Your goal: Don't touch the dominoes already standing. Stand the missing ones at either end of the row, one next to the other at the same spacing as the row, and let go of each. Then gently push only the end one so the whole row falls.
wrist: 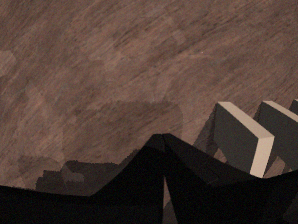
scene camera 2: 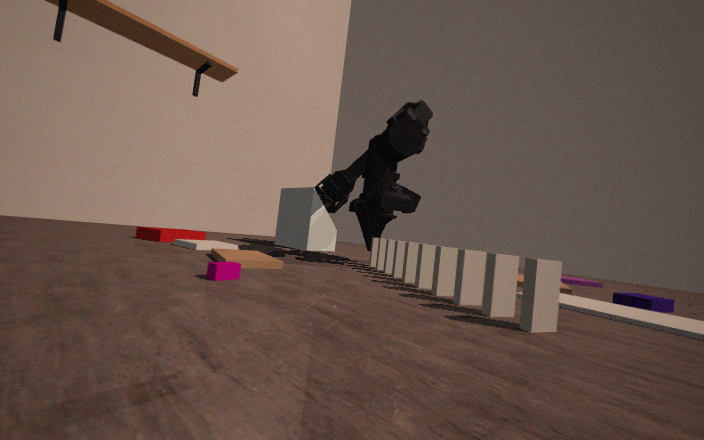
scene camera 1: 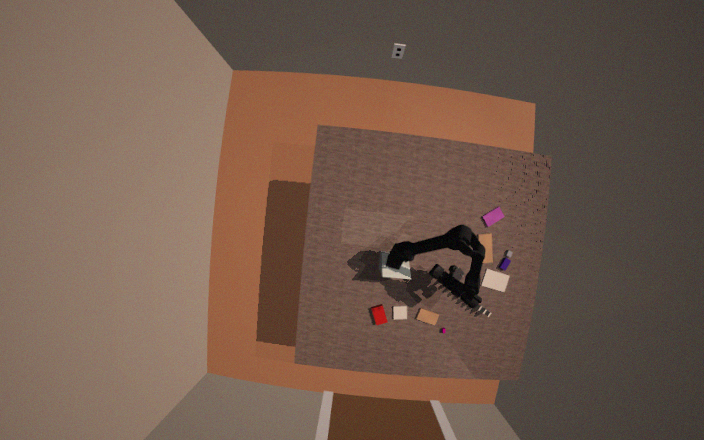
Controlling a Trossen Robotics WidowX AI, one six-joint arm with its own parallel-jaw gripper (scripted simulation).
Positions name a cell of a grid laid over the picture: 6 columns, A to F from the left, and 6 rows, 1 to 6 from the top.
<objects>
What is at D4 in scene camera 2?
A domino.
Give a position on a domino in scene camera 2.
E5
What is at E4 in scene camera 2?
A domino.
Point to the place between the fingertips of my gripper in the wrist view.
At D4
</objects>
